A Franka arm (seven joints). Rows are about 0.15 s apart.
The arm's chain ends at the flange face. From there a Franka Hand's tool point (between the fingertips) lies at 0.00 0.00 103.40 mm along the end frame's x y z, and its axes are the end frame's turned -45 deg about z.
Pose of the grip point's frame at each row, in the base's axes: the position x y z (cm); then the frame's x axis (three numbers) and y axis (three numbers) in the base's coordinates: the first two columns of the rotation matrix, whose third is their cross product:
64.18 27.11 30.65 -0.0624 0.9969 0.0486 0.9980 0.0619 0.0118
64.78 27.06 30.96 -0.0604 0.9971 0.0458 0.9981 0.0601 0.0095
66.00 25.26 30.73 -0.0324 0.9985 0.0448 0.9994 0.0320 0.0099
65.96 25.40 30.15 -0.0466 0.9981 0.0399 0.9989 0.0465 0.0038
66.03 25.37 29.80 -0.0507 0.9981 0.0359 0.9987 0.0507 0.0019
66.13 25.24 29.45 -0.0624 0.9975 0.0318 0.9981 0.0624 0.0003
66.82 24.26 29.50 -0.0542 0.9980 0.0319 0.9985 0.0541 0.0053
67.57 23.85 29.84 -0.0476 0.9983 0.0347 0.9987 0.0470 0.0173
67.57 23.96 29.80 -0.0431 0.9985 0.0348 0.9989 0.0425 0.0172
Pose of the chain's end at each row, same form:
64.09 26.60 40.98 0.6616 0.7487 0.0427 0.7498 -0.6611 -0.0260
64.71 26.58 41.29 0.6631 0.7476 0.0391 0.7485 -0.6626 -0.0257
65.91 24.79 41.06 0.6838 0.7287 0.0387 0.7296 -0.6834 -0.0247
65.94 24.99 40.48 0.6734 0.7386 0.0309 0.7393 -0.6729 -0.0255
66.03 25.00 40.13 0.6703 0.7416 0.0267 0.7420 -0.6699 -0.0240
66.15 24.91 39.78 0.6616 0.7495 0.0227 0.7499 -0.6612 -0.0223
66.78 23.93 39.83 0.6677 0.7439 0.0263 0.7444 -0.6674 -0.0188
67.41 23.48 40.17 0.6725 0.7391 0.0368 0.7398 -0.6727 -0.0123
67.41 23.59 40.13 0.6759 0.7361 0.0368 0.7368 -0.6760 -0.0124

